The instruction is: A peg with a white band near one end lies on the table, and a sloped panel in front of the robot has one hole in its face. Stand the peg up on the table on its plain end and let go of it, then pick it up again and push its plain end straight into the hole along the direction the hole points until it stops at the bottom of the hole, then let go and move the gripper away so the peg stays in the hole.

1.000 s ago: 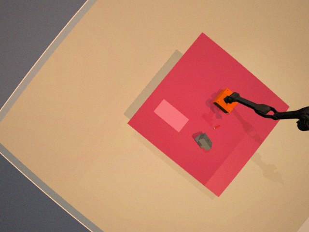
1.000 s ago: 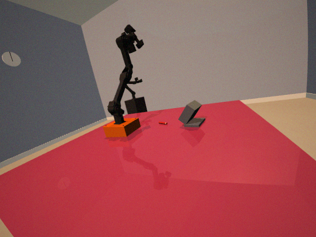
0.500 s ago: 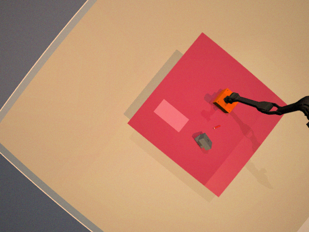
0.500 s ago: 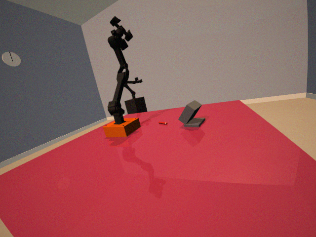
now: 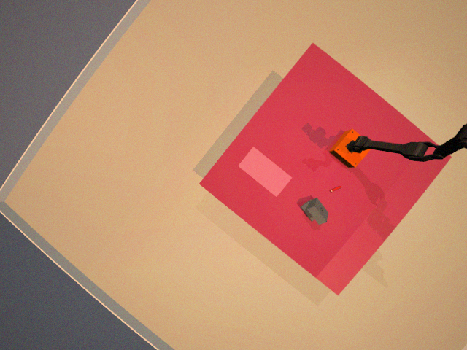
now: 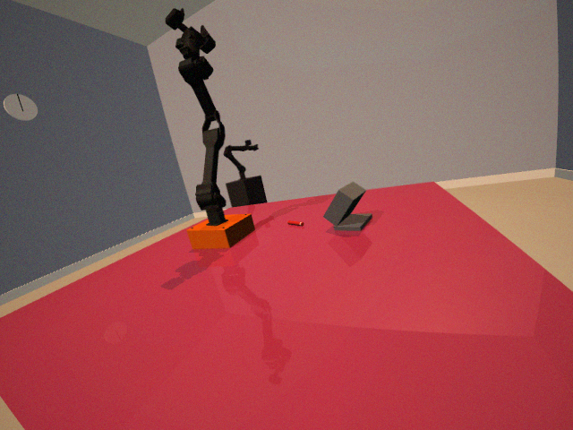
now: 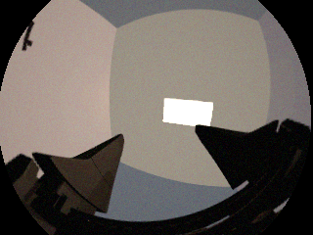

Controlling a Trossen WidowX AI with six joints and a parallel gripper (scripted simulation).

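My gripper tip is 280 mm short of the red peg, 20 mm to the right of it and 870 mm above it. From my gripper tip the other things lie so: grey sloped panel (470 mm ahead, 40 mm to the left, 800 mm below).
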